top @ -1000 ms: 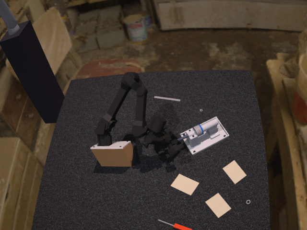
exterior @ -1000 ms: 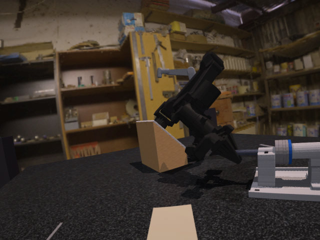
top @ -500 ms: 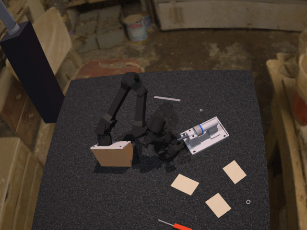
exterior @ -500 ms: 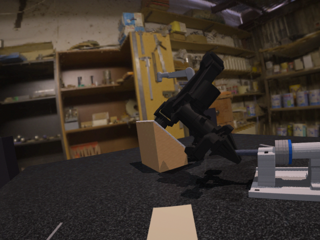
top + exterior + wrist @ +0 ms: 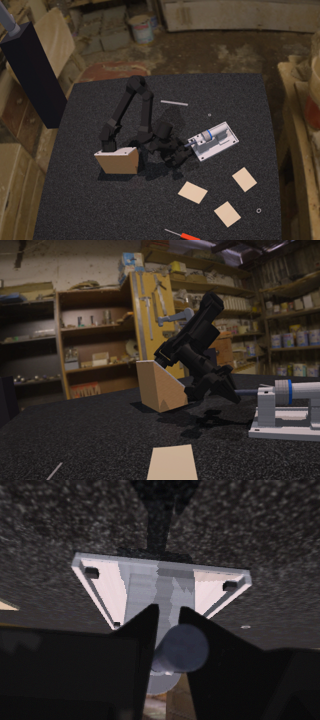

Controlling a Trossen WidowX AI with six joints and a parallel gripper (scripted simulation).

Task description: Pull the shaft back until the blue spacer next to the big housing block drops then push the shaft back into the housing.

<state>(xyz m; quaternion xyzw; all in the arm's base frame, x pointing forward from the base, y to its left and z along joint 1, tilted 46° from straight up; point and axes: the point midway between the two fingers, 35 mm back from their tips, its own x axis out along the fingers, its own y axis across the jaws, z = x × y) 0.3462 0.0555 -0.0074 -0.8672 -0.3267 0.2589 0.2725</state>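
My gripper tip is now 4 cm short of the blue-grey shaft, 2 cm to the right of it and 2 cm below it. Also, from my gripper tip: blue spacer (11 cm ahead, 5 cm to the left, 2 cm above).
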